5 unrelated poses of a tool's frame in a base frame.
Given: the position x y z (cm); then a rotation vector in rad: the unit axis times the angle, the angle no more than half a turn.
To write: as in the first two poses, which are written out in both.
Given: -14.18 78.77 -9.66 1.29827 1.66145 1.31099
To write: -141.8 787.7 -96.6 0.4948 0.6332 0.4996 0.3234
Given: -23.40 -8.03 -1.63 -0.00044 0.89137 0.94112
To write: -234.0 -80.3 -16.3 -0.0002 0.4151 0.4383 0.7972
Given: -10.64 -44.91 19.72 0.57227 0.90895 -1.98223
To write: -106.4 -449.1 197.2 0.2293 0.3642 -0.7941 0.4291
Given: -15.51 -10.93 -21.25 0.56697 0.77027 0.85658
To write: -155.1 -109.3 -212.5 0.2644 0.3592 0.3995 0.8009
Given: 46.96 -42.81 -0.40 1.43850 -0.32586 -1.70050
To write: 469.6 -428.1 -4.0 0.5767 -0.1306 -0.6818 0.4307
